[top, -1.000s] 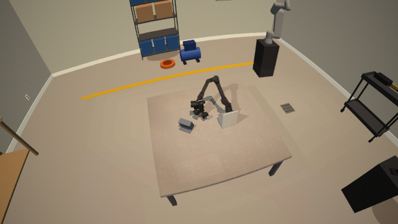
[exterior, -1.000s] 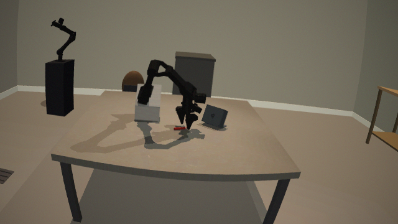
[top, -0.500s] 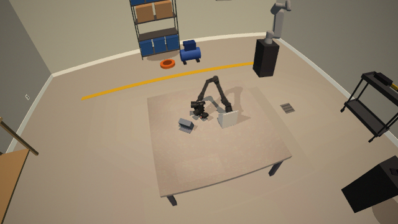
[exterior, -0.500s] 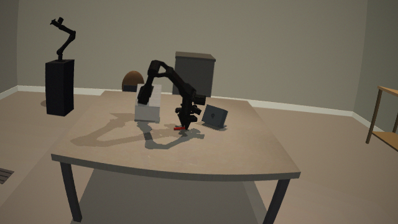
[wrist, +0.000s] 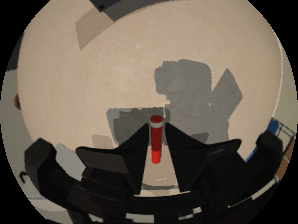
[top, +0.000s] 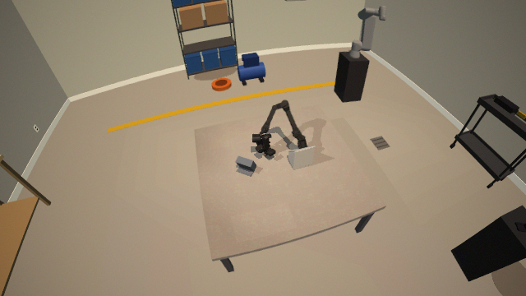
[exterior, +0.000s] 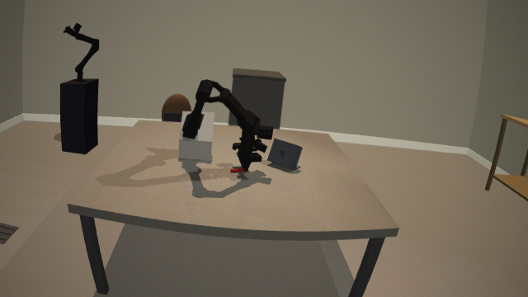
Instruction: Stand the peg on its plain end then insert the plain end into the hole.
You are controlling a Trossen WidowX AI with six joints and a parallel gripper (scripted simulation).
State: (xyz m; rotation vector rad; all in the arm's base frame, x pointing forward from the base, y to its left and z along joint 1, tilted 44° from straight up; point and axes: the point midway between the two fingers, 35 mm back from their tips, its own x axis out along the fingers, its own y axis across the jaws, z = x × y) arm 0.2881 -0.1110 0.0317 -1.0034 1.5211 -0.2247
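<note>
The red peg lies 1 cm behind my gripper tip. Also, from my gripper tip: dark sloped panel: 18 cm ahead, 11 cm to the left, 6 cm above.
</note>
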